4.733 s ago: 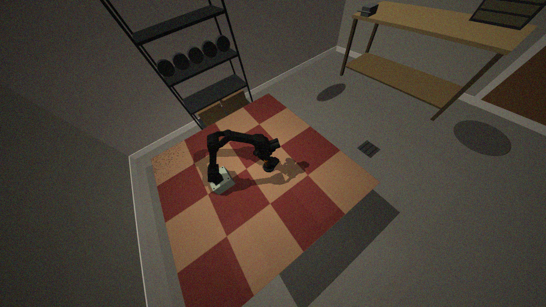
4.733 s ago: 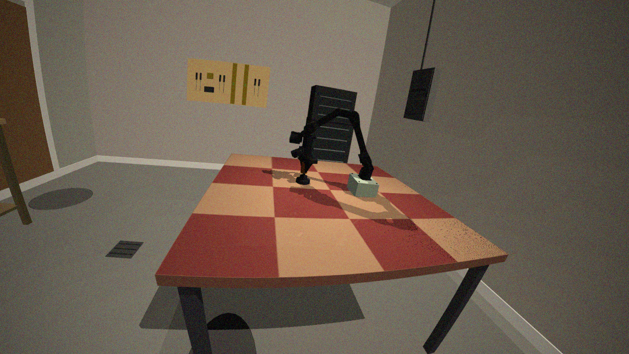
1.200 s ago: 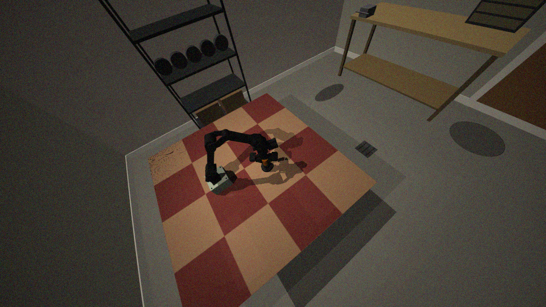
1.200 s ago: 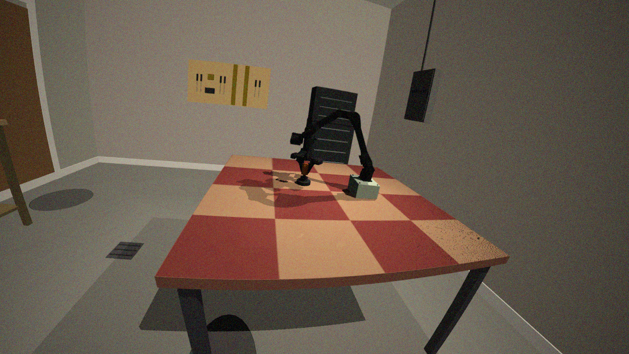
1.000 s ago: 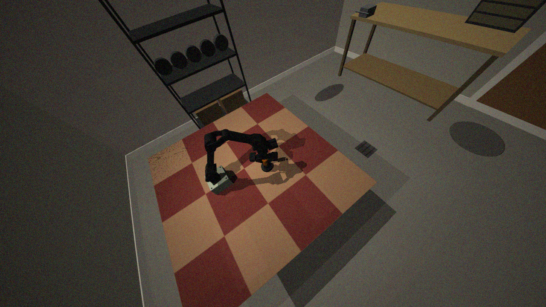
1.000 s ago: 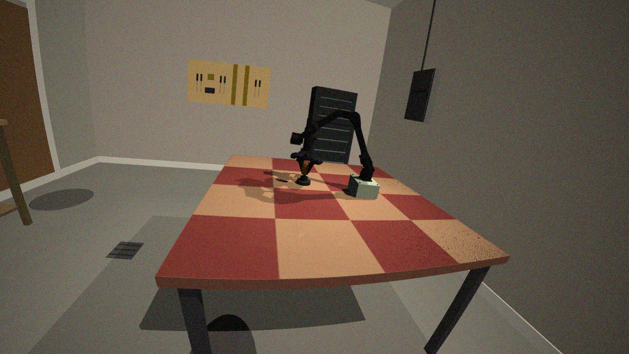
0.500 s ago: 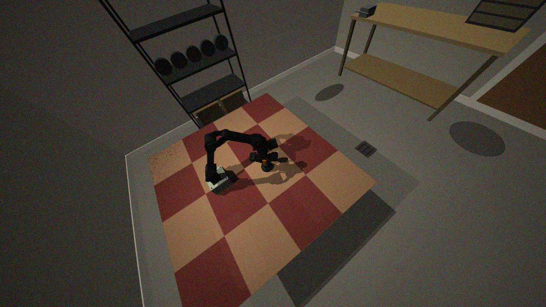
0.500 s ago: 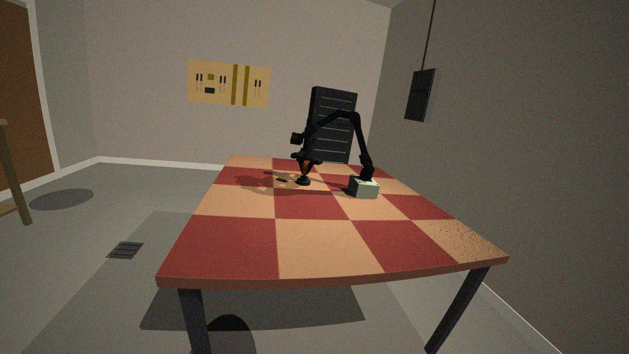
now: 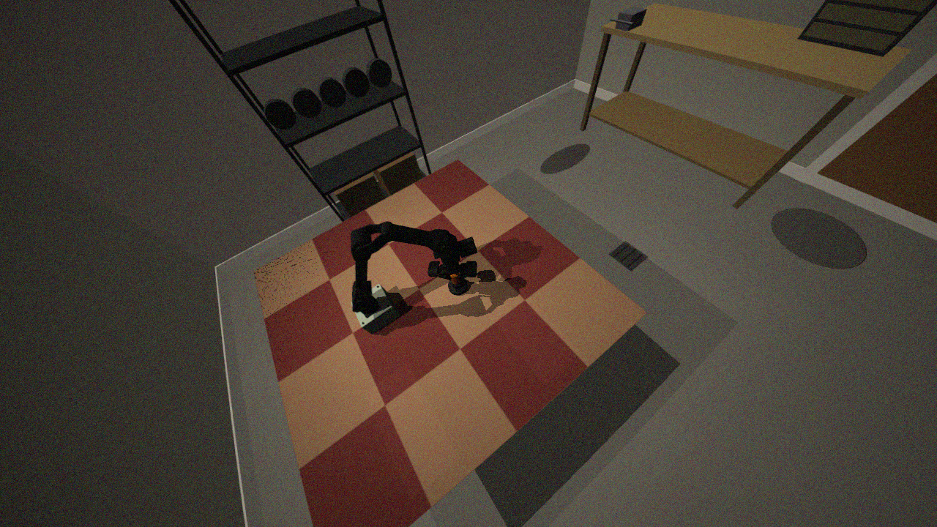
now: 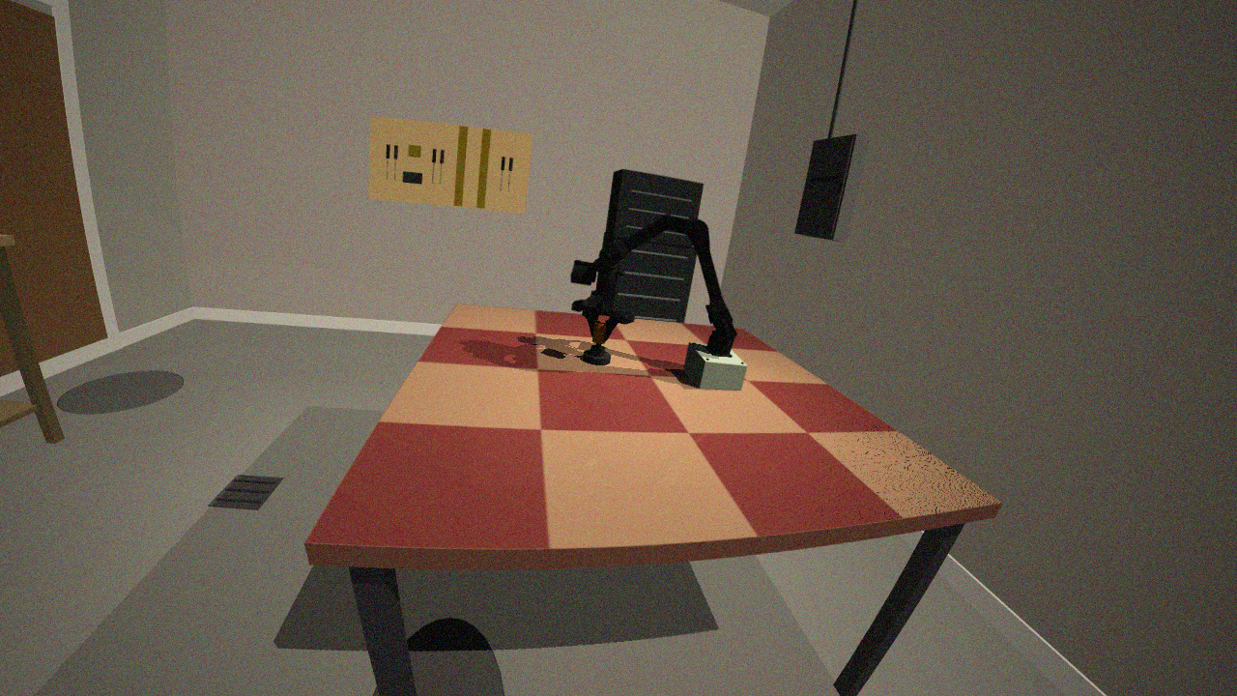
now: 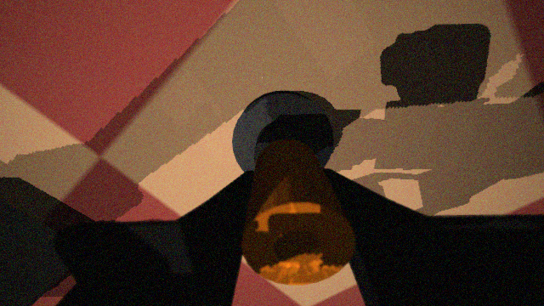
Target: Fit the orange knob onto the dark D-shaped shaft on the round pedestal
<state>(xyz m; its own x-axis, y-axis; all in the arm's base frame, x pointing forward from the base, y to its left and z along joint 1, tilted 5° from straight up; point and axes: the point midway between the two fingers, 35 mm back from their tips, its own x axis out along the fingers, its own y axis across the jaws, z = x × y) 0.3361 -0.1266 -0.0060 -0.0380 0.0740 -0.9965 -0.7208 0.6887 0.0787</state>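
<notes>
The orange knob lies 2 cm above my gripper tip. Round my gripper tip: round dark pedestal 4 cm below.
</notes>
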